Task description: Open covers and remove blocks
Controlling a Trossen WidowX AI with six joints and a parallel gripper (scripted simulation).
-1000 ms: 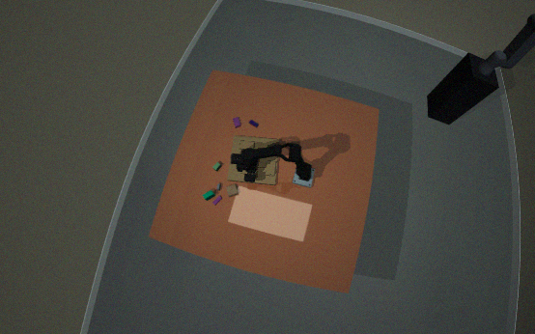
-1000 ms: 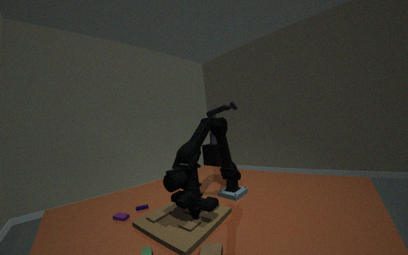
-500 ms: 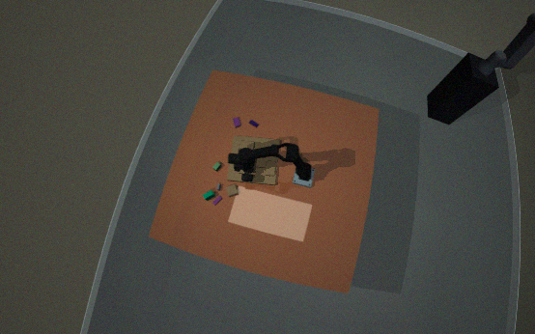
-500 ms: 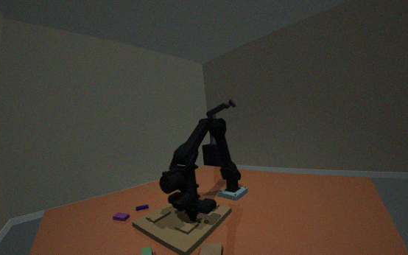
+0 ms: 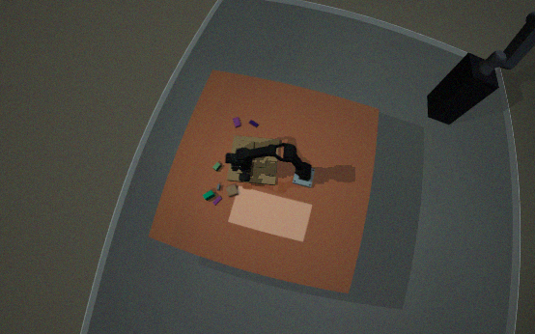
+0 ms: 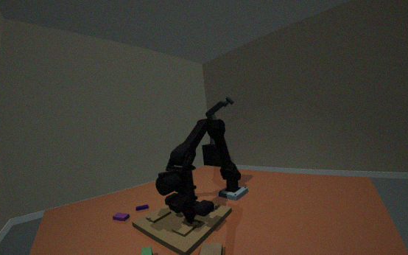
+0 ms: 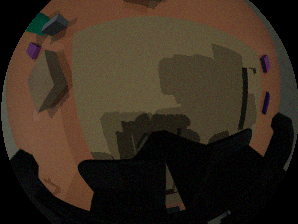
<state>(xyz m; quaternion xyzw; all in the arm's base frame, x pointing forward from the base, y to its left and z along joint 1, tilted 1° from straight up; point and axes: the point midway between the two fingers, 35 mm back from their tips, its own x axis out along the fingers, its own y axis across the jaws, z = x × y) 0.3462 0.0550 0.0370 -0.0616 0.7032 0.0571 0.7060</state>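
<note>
Right now my gripper tip is 3 cm past the tan puzzle board and 7 cm to the left of it. The rest, counted from my gripper tip: dark purple block (5 cm ahead, 32 cm to the right, 2 cm below).
</note>
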